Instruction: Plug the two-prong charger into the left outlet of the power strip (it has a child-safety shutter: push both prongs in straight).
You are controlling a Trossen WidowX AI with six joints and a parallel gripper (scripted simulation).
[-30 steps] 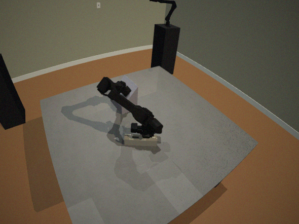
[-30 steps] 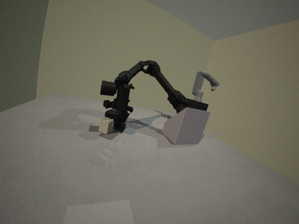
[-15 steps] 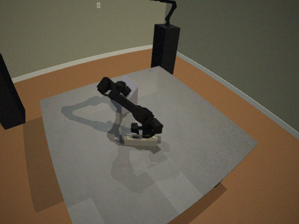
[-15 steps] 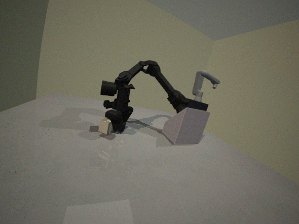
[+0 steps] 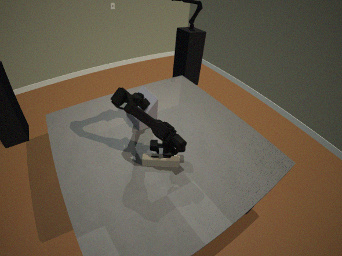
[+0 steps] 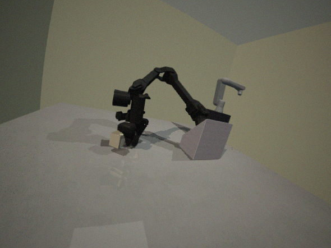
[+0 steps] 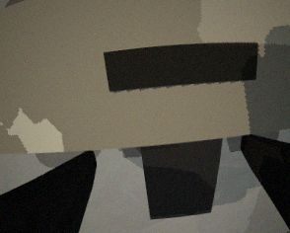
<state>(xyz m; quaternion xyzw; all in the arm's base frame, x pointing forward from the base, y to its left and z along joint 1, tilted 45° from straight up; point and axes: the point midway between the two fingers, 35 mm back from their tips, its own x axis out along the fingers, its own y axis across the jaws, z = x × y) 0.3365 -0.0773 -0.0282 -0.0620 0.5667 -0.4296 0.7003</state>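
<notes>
My gripper tip is 20 mm short of the black two-prong charger, 10 mm to the left of it and 10 mm below it.
</notes>
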